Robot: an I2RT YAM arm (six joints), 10 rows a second.
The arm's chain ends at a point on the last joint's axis. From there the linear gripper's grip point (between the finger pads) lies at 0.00 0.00 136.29 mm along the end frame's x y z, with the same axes.
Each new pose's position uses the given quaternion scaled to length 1; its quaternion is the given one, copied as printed.
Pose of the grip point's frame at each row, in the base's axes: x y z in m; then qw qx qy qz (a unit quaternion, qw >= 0):
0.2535 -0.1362 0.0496 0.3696 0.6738 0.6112 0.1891
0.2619 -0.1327 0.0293 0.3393 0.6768 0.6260 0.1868
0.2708 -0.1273 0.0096 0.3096 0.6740 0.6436 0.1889
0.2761 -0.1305 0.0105 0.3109 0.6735 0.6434 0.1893
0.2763 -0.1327 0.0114 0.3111 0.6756 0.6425 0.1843
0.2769 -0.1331 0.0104 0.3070 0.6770 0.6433 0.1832
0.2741 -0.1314 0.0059 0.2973 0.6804 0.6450 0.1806
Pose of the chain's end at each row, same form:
0.1572 -0.0998 0.1389 0.3696 0.6738 0.6112 0.1891
0.1695 -0.1020 0.1247 0.3393 0.6768 0.6260 0.1868
0.1818 -0.1036 0.1100 0.3096 0.6740 0.6436 0.1889
0.1868 -0.1066 0.1107 0.3109 0.6735 0.6434 0.1893
0.1879 -0.1077 0.1120 0.3111 0.6756 0.6425 0.1843
0.1893 -0.1086 0.1119 0.3070 0.6770 0.6433 0.1832
0.1883 -0.1080 0.1092 0.2973 0.6804 0.6450 0.1806

